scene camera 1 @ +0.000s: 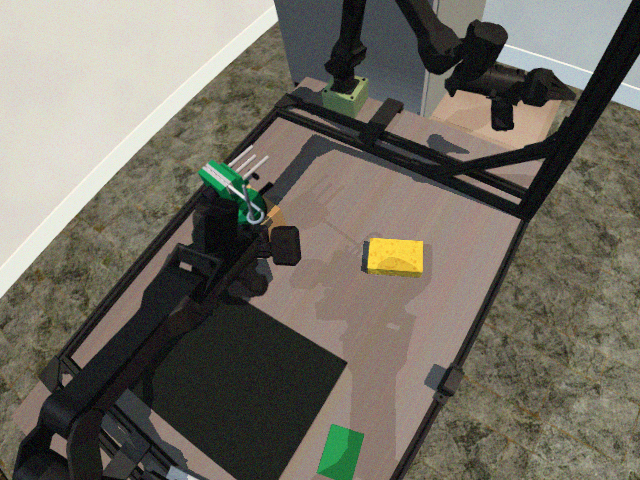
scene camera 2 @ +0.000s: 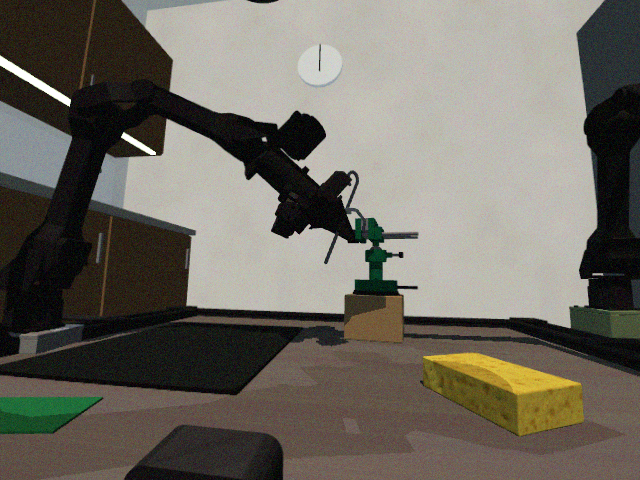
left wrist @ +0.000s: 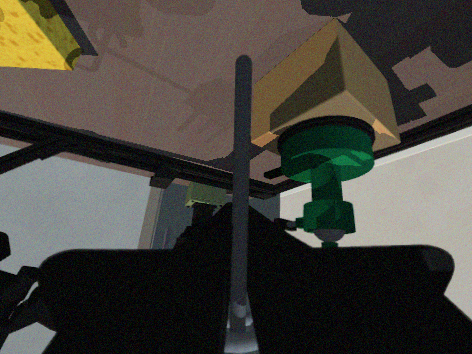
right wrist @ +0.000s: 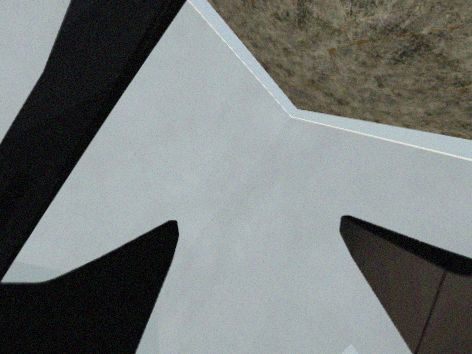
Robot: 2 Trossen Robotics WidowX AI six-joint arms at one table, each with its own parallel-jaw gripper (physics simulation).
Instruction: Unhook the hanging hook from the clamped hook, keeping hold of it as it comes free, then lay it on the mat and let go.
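Observation:
The hanging hook is a thin grey rod, tilted, its upper bend well above the clamped hook in scene camera 2. In scene camera 1 the two overlap, and I cannot tell whether they touch. The clamped hook is held in the green vise. My left gripper is shut on the hanging hook, close beside the vise jaws. The dark mat lies nearer the left arm's base. My right gripper is open and empty, far from the hooks.
The vise stands on a wooden block. Its metal rods stick out on the far side. A yellow sponge lies on the table, and a flat green piece lies near the mat. A black frame edges the table.

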